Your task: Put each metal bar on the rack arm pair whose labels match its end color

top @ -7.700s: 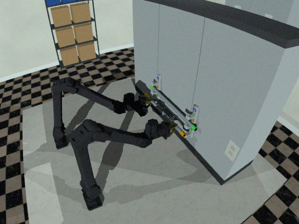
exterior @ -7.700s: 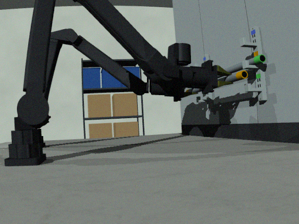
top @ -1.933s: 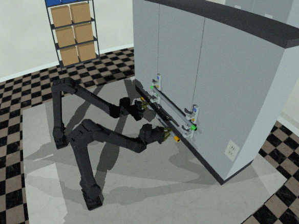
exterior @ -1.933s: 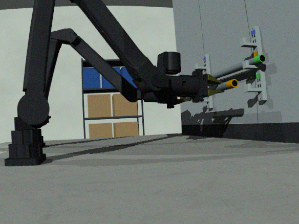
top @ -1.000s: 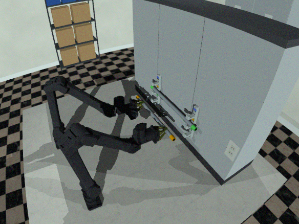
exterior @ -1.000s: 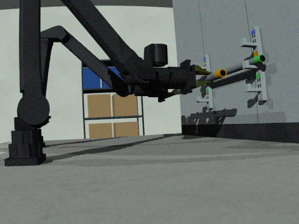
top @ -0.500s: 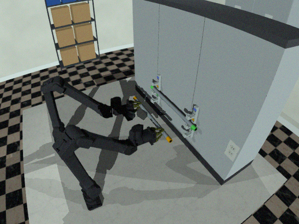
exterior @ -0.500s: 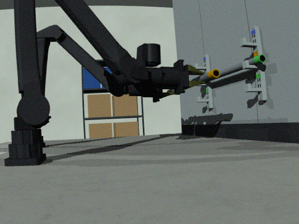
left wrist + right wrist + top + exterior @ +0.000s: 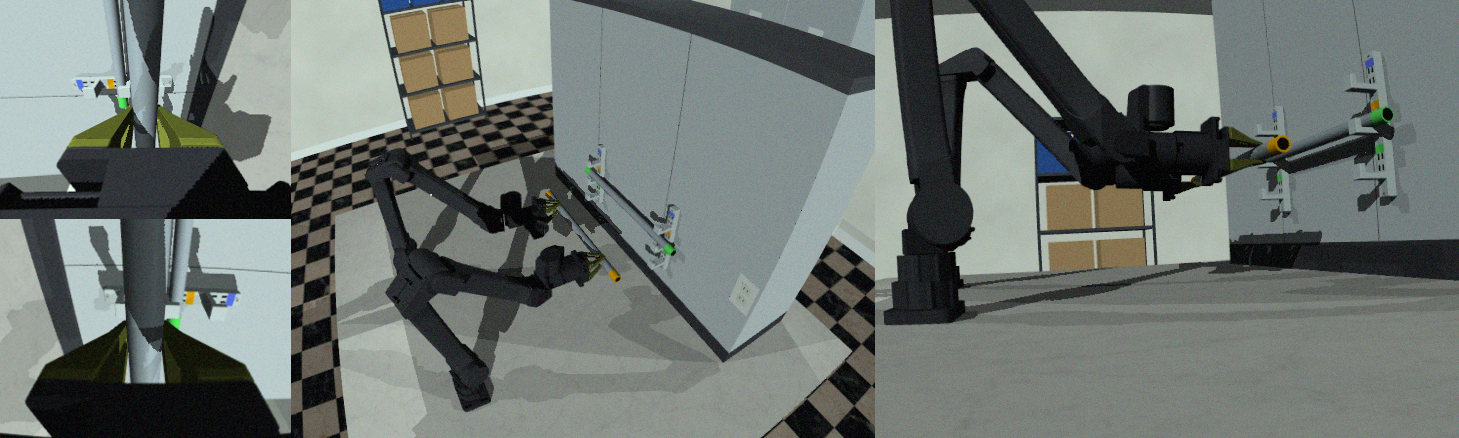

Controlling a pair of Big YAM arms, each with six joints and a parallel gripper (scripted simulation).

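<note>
The orange-ended bar lies 150 mm to the left of my right hand and 20 mm ahead of it. From my right hand the other things lie so: green-ended bar 200 mm ahead, 110 mm to the left, 50 mm above; then grey cabinet wall 390 mm ahead, 240 mm above, 130 mm to the left; then wall outlet 400 mm to the right, 160 mm ahead, 80 mm above.
</note>
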